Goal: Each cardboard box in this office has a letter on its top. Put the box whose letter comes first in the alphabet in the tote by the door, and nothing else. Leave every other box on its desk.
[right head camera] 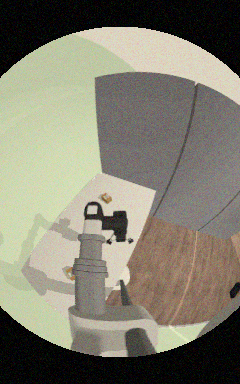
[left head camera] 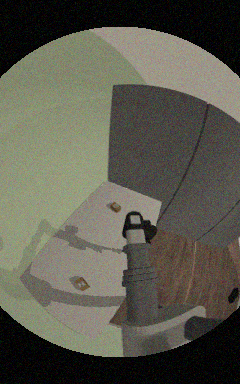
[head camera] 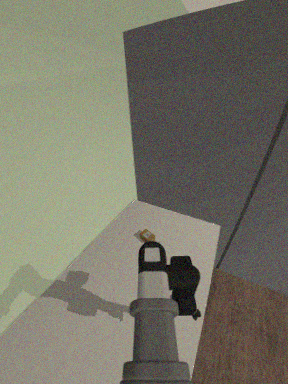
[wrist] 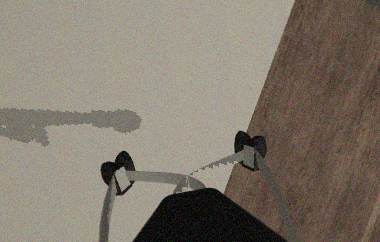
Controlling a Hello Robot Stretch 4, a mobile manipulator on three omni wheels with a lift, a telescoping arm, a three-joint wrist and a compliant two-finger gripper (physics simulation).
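Frame: origin at the robot's base, x ahead, y left, z up, level; millimetres.
Seen in the pictures: gripper, between the fingertips: [head camera: 176, 316] [wrist: 184, 154].
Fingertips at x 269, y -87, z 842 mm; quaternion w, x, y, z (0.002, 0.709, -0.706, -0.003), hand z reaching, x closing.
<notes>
A point is followed by its place in that frame.
A small brown cardboard box [head camera: 146, 235] @[x 732, y 31, z 744 mm] [left head camera: 115, 206] @[x 725, y 25, z 743 mm] [right head camera: 105, 198] @[x 716, y 29, z 738 mm] with a pale label lies near the far end of the white desk [head camera: 100, 345] @[x 205, y 223, z 693 mm] [left head camera: 95, 265] @[x 181, y 181, z 693 mm] [right head camera: 52, 255] @[x 138, y 481, z 693 mm] [wrist: 150, 60] @[x 405, y -55, z 693 mm]. A second cardboard box [left head camera: 81, 283] @[x 27, y 266, z 743 mm] [right head camera: 69, 273] @[x 20, y 281, z 743 mm] lies on the nearer part of the same desk; the arm partly covers it in the right head view. I cannot read either letter for certain. My gripper [right head camera: 120, 241] @[x 269, y -87, z 842 mm] [wrist: 184, 154] @[x 269, y -87, z 842 mm] is open, with its fingers apart and nothing between them. It hangs near the desk's right edge, away from both boxes. The tote does not show.
A tall dark grey panel [head camera: 200, 100] @[x 1085, y -316, z 1496 mm] [left head camera: 150, 140] @[x 1099, y -291, z 1302 mm] [right head camera: 140, 125] @[x 1088, y -312, z 1331 mm] stands beyond the desk. A pale green wall [head camera: 60, 125] @[x 807, y 407, z 1435 mm] runs along its left. Brown wooden floor [head camera: 250, 330] @[x 378, y -771, z -27 mm] [wrist: 325, 125] @[x 88, y -830, z -27 mm] lies to its right. A small black object [left head camera: 233, 295] [right head camera: 235, 289] is at the far right.
</notes>
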